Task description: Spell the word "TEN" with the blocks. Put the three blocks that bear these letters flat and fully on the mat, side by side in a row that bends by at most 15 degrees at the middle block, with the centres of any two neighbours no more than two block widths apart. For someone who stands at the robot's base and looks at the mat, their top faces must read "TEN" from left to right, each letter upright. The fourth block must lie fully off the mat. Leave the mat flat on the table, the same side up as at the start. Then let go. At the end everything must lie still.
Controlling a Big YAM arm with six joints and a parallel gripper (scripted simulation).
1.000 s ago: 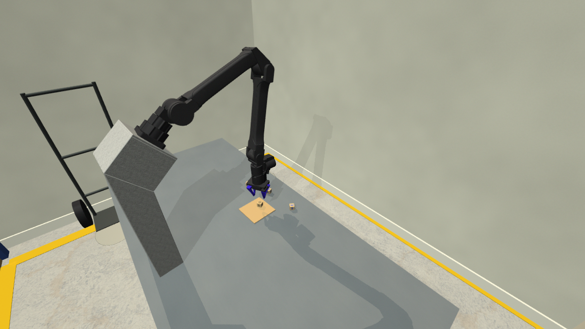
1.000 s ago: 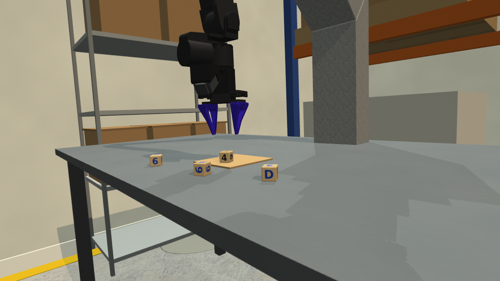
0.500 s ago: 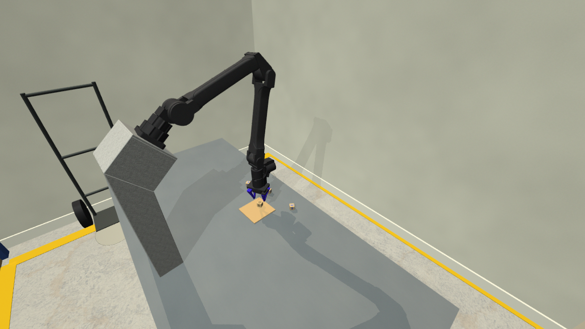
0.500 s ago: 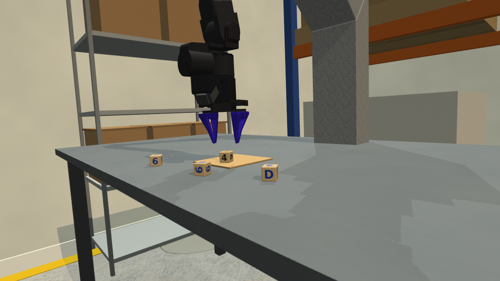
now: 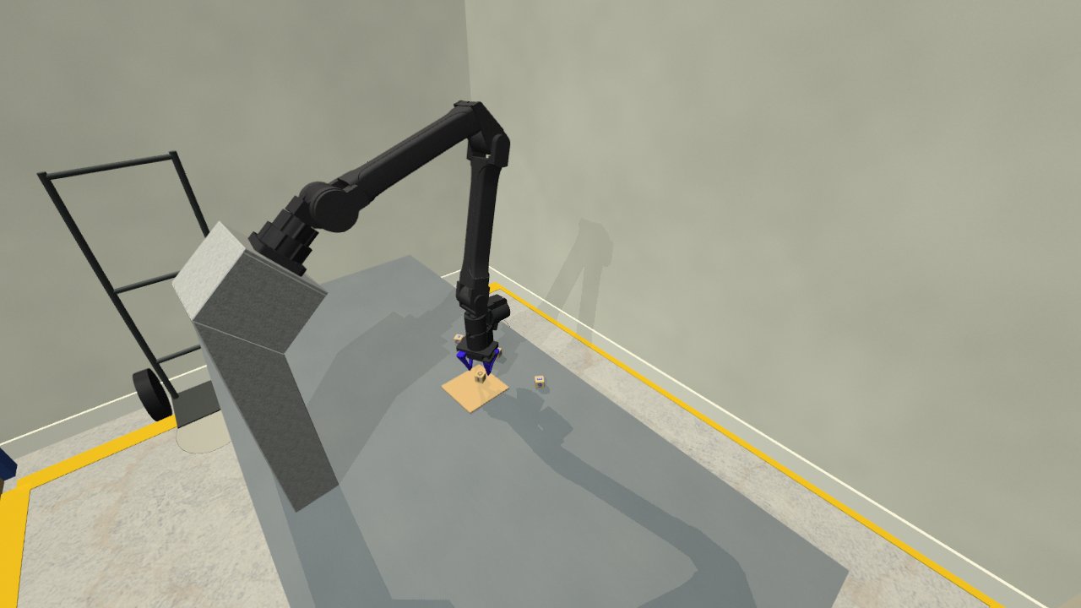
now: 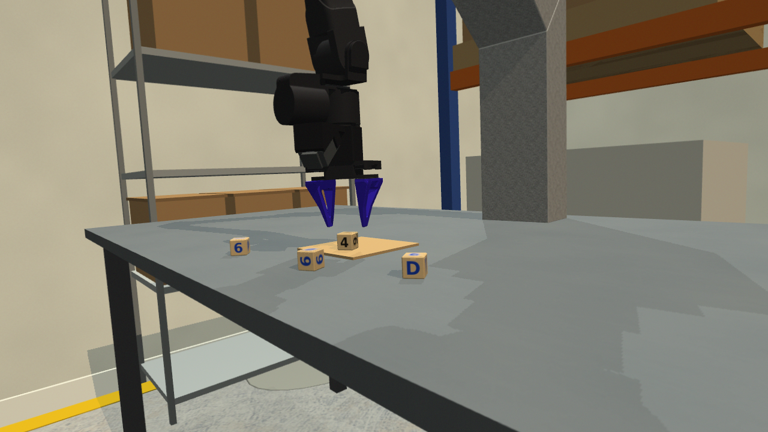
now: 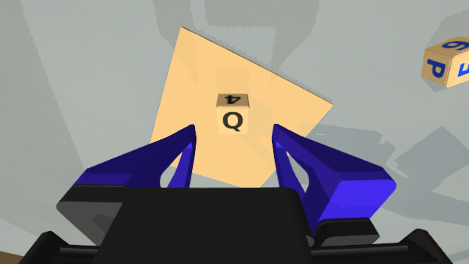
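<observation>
The tan mat lies 4 cm below my hand, 2 cm to the right of it and 2 cm behind it.
</observation>
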